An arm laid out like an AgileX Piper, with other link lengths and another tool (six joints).
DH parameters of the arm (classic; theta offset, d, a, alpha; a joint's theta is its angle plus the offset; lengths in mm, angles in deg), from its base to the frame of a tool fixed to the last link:
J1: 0 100.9 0 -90
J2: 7.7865 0 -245.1 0
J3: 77.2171 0 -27 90
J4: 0 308.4 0 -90
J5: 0 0 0 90
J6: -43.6 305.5 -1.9 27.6
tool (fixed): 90 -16.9 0 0
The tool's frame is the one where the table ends.
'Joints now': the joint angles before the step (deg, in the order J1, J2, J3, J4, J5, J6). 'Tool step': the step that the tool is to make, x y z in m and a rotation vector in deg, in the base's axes. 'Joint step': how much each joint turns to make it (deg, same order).
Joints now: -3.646, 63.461, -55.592, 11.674, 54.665, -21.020
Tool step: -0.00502, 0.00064, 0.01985, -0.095, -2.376, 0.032
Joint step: -0.001, -3.421, -0.001, -0.068, 1.030, 0.216
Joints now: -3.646, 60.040, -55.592, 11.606, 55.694, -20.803
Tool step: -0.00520, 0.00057, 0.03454, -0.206, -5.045, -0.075
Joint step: 0.001, -5.461, -0.001, 0.000, 0.389, 0.198
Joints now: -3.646, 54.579, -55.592, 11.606, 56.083, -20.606
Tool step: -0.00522, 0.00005, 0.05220, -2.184, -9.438, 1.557
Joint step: 0.002, -7.716, 0.461, 0.256, -1.891, -2.714
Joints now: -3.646, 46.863, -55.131, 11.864, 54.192, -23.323
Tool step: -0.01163, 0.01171, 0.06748, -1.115, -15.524, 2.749
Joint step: -0.001, -11.743, 4.415, 4.468, -7.348, -5.941
